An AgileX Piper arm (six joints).
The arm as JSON. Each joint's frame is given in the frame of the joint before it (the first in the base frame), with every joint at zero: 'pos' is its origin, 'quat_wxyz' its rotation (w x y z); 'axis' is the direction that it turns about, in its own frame. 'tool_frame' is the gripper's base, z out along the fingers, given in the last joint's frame.
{
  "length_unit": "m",
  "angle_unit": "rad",
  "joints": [
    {
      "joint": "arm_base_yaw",
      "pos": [
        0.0,
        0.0,
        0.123
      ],
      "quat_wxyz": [
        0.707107,
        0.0,
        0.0,
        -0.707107
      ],
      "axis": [
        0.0,
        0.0,
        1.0
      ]
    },
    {
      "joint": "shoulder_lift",
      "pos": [
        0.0,
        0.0,
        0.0
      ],
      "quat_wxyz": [
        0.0,
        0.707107,
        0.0,
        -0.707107
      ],
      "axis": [
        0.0,
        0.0,
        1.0
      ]
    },
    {
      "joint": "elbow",
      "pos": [
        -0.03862,
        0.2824,
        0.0
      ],
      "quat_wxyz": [
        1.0,
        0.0,
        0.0,
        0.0
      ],
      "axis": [
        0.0,
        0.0,
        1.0
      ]
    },
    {
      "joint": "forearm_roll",
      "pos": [
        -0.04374,
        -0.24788,
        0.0
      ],
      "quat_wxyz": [
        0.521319,
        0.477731,
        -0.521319,
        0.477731
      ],
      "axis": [
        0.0,
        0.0,
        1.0
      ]
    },
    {
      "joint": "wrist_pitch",
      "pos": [
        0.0,
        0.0,
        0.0
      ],
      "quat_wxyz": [
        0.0,
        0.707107,
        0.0,
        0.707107
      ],
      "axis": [
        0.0,
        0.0,
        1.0
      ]
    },
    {
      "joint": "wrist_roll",
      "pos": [
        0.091,
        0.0,
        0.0
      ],
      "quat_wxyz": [
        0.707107,
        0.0,
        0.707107,
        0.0
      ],
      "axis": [
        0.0,
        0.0,
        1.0
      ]
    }
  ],
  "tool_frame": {
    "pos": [
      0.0,
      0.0,
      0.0
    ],
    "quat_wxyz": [
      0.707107,
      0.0,
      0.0,
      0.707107
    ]
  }
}
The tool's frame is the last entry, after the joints.
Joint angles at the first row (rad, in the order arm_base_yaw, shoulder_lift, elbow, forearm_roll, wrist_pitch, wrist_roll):
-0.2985, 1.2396, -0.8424, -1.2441, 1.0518, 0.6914
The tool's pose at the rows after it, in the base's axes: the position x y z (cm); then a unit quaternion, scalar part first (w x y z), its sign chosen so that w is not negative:
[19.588, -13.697, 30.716, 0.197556, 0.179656, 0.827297, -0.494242]
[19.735, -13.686, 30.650, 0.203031, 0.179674, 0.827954, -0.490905]
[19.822, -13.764, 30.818, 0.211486, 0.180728, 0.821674, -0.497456]
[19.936, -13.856, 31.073, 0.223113, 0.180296, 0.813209, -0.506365]
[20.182, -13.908, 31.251, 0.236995, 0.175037, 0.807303, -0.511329]
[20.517, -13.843, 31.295, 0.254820, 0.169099, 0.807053, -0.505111]
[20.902, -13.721, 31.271, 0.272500, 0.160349, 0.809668, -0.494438]
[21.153, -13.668, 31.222, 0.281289, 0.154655, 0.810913, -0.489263]
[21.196, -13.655, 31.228, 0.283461, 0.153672, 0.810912, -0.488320]
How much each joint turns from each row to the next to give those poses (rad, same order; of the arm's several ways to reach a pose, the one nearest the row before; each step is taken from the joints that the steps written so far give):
0.0000, 0.0024, 0.0000, 0.0169, -0.0252, 0.0105
0.0000, 0.0024, 0.0000, 0.0001, -0.0118, 0.0084
0.0000, 0.0007, 0.0000, -0.0271, -0.0041, 0.0246
0.0000, 0.0000, 0.0000, -0.0374, -0.0066, 0.0301
0.0000, 0.0016, 0.0000, -0.0337, -0.0187, 0.0251
0.0000, 0.0000, 0.0001, -0.0126, -0.0364, 0.0188
0.0000, 0.0000, -0.0001, -0.0035, -0.0443, 0.0104
0.0000, 0.0023, 0.0000, -0.0047, -0.0238, 0.0066
0.0000, 0.0000, 0.0000, -0.0016, -0.0049, 0.0021

